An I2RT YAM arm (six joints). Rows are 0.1 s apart.
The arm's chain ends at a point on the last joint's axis. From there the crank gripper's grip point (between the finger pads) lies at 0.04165 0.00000 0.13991 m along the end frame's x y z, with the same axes.
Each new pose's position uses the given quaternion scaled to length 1; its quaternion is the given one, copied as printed.
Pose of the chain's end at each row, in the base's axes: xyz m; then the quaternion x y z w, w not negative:
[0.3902 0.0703 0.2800 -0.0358 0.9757 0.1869 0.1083]
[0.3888 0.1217 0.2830 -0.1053 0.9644 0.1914 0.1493]
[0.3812 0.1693 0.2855 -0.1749 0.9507 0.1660 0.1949]
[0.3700 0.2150 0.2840 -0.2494 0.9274 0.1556 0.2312]
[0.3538 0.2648 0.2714 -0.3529 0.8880 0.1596 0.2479]
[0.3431 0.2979 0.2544 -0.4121 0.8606 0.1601 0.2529]
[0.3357 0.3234 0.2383 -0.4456 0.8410 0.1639 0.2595]
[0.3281 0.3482 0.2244 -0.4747 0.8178 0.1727 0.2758]
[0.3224 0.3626 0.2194 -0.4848 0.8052 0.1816 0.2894]
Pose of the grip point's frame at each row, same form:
[0.3773 0.1212 0.1438 -0.0358 0.9757 0.1869 0.1083]
[0.3846 0.1717 0.1459 -0.1053 0.9644 0.1914 0.1493]
[0.3890 0.2118 0.1461 -0.1749 0.9507 0.1660 0.1949]
[0.3871 0.2552 0.1447 -0.2494 0.9274 0.1556 0.2312]
[0.3735 0.3061 0.1328 -0.3529 0.8880 0.1596 0.2479]
[0.3634 0.3394 0.1159 -0.4121 0.8606 0.1601 0.2529]
[0.3568 0.3667 0.1005 -0.4456 0.8410 0.1639 0.2595]
[0.3517 0.3960 0.0885 -0.4747 0.8178 0.1727 0.2758]
[0.3479 0.4146 0.0854 -0.4848 0.8052 0.1816 0.2894]

